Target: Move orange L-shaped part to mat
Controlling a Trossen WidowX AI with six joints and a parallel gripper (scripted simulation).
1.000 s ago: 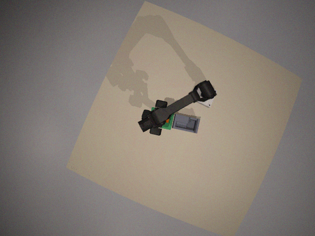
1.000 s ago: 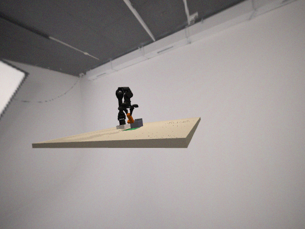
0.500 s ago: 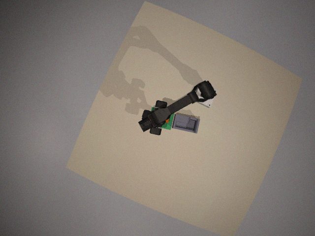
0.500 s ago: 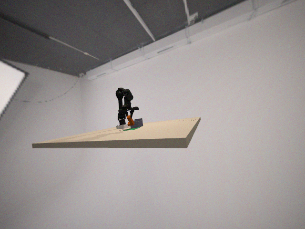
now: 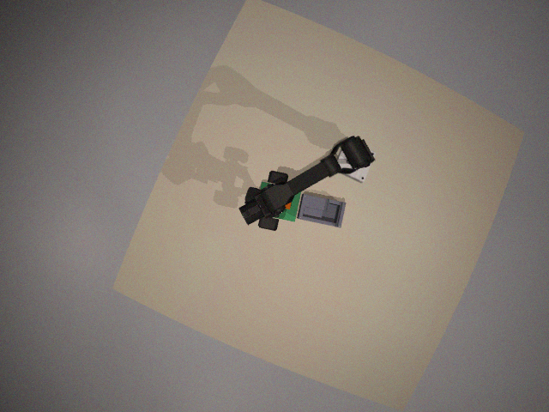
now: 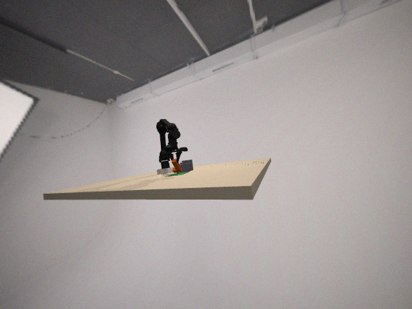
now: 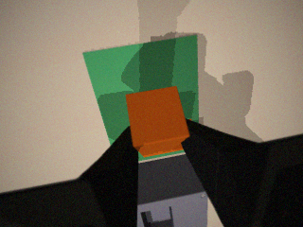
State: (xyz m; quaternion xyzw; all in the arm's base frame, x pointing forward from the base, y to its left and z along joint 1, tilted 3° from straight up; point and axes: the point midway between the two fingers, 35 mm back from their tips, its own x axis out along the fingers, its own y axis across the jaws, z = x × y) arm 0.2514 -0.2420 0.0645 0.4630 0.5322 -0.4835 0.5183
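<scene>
The green mat lies 100 mm below my gripper tip, 20 mm to the left of it and 10 mm behind it. Round my gripper tip: orange L-shaped part (30 mm to the left, 30 mm below, 20 mm behind).
</scene>
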